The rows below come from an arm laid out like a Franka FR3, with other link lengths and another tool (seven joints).
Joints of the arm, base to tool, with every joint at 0 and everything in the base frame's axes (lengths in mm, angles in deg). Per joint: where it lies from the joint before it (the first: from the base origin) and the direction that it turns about. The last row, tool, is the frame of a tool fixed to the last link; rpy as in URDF.
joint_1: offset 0.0 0.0 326.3 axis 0 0 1
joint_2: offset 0.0 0.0 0.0 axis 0 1 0
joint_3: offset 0.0 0.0 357.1 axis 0 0 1
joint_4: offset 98.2 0.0 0.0 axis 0 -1 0
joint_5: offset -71.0 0.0 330.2 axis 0 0 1
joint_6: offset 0.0 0.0 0.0 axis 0 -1 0
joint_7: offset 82.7 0.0 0.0 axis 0 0 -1
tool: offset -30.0 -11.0 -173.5 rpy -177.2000 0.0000 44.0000
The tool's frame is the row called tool.
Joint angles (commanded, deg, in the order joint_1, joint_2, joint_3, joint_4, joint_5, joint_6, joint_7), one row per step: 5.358 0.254 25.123 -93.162 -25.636 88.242 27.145; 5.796 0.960 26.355 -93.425 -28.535 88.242 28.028; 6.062 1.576 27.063 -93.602 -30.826 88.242 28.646; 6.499 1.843 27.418 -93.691 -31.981 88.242 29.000; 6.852 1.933 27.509 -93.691 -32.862 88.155 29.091; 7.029 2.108 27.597 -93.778 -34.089 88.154 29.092; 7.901 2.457 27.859 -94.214 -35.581 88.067 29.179; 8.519 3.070 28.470 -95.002 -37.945 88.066 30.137
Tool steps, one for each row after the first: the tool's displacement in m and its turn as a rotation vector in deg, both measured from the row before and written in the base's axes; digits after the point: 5 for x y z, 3 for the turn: 0.00154 0.00657 -0.00373 -2.524 -0.957 1.081; 0.00260 0.00277 -0.00299 -1.956 -0.756 0.625; 0.00014 0.00381 -0.00110 -0.958 -0.467 0.595; 0.00010 0.00148 0.00055 -0.760 -0.389 0.404; 0.00168 -0.00050 -0.00006 -1.073 -0.447 0.383; -0.00089 0.00537 -0.00325 -1.524 -0.143 1.178; 0.00063 0.00478 -0.00630 -2.184 -0.672 0.765
